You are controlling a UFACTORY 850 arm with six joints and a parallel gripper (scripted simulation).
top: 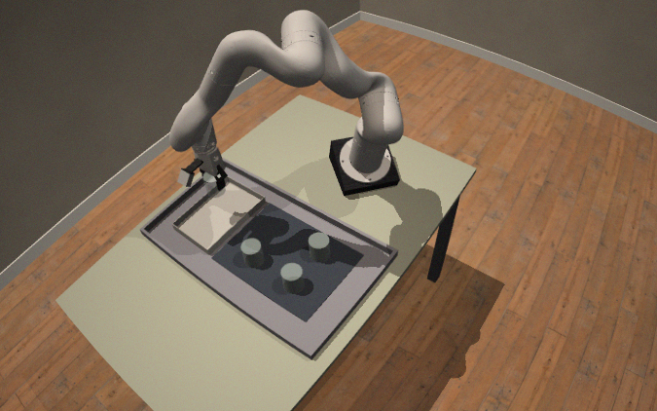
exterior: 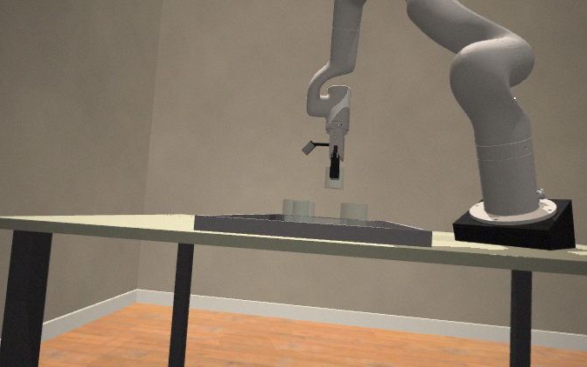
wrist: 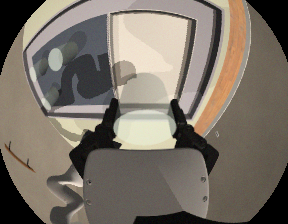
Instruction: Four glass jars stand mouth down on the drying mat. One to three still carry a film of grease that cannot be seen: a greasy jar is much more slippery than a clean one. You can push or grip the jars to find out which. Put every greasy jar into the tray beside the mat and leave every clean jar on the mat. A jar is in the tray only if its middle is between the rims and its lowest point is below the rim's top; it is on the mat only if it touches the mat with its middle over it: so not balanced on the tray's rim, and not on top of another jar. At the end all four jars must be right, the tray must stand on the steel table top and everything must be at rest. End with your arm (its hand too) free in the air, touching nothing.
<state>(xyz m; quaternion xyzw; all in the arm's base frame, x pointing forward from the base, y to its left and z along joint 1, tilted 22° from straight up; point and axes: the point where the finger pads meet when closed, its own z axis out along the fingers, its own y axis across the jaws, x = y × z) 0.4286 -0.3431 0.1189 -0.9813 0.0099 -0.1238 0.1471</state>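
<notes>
Now: the tray 1 cm ahead of my hand, 2 cm to the right of it and 18 cm below it. The rest, counted from my hand: grey rimmed steel top 2 cm ahead, 19 cm to the left, 18 cm below; dark drying mat 30 cm to the left, 18 cm below.
</notes>
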